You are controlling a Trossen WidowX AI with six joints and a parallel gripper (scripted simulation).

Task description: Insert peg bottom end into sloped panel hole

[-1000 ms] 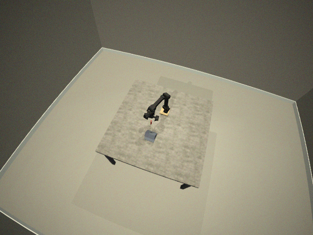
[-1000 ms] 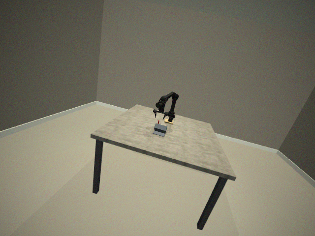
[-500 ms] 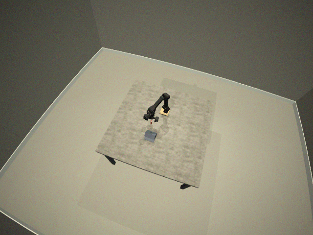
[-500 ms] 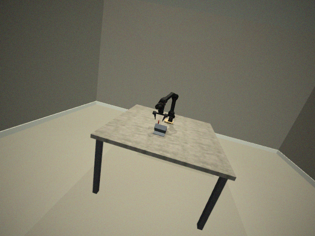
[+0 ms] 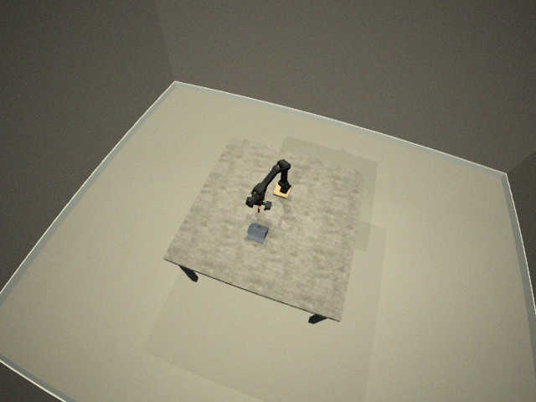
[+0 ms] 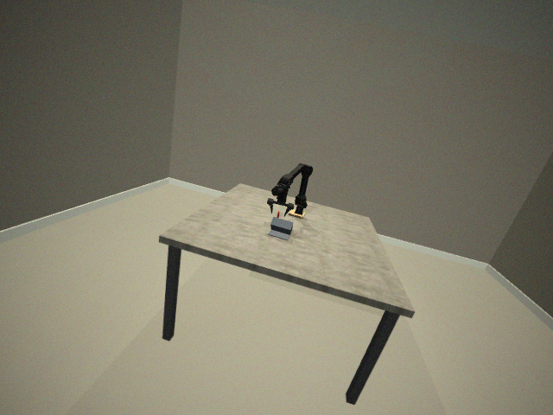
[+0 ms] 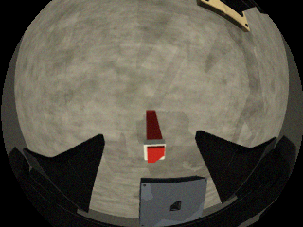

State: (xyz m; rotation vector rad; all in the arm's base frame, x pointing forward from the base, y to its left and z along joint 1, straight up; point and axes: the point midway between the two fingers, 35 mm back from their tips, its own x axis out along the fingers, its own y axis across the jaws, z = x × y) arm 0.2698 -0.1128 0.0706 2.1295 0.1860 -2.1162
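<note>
My gripper tip is now right at the red peg. Also, from my gripper tip: grey sloped panel 16 cm ahead, 7 cm to the left.
</note>
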